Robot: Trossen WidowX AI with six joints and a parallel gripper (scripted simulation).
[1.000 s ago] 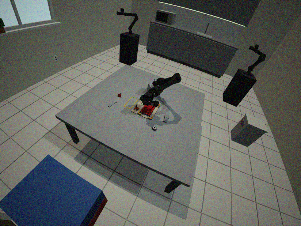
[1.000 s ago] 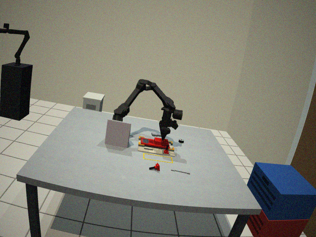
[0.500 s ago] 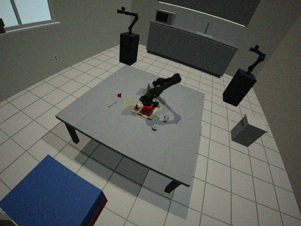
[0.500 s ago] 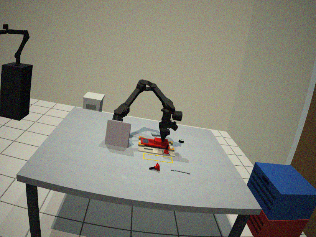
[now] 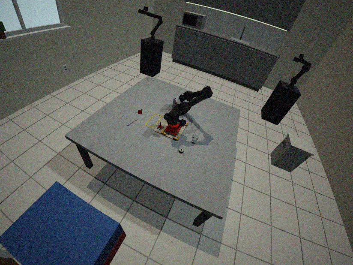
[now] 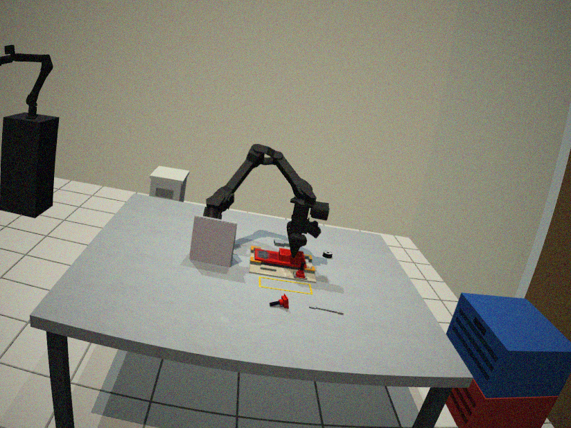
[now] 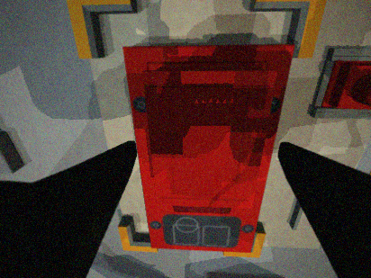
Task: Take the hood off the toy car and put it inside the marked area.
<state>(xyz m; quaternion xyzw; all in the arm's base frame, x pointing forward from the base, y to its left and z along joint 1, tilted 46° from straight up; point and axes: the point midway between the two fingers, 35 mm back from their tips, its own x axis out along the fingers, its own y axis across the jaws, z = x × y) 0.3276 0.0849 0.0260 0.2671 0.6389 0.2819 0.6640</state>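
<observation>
Right now the car hood is 1 cm below my gripper tip. Round my gripper tip: black wheel (17 cm ahead, 16 cm to the left, 4 cm below); thin grey rod (11 cm ahead, 35 cm to the right, 5 cm below).
</observation>
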